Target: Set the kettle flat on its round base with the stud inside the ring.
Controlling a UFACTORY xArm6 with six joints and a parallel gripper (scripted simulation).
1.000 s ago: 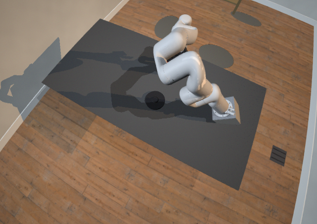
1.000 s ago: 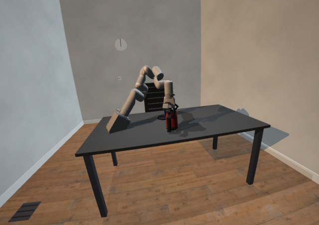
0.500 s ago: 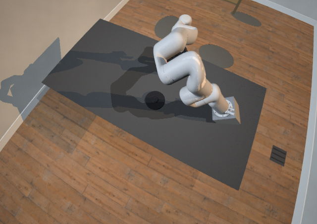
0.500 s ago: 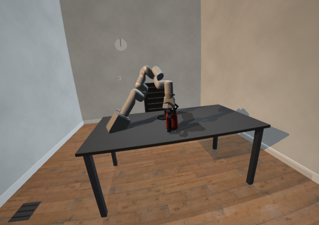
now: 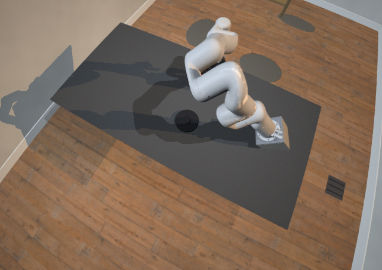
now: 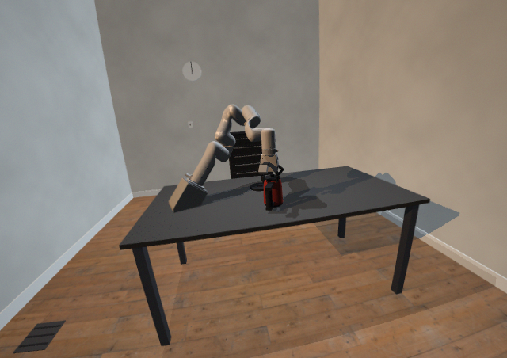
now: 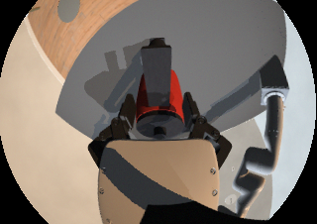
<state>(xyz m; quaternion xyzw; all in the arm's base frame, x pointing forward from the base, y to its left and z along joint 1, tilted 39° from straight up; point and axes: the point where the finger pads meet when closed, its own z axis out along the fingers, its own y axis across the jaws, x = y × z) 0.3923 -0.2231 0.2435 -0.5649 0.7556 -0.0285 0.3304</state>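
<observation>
The red kettle is 1 cm ahead of my hand, 3 cm to the left of it and 8 cm below it. Also, from my hand: round black base 9 cm behind, 35 cm to the left, 16 cm below.
</observation>
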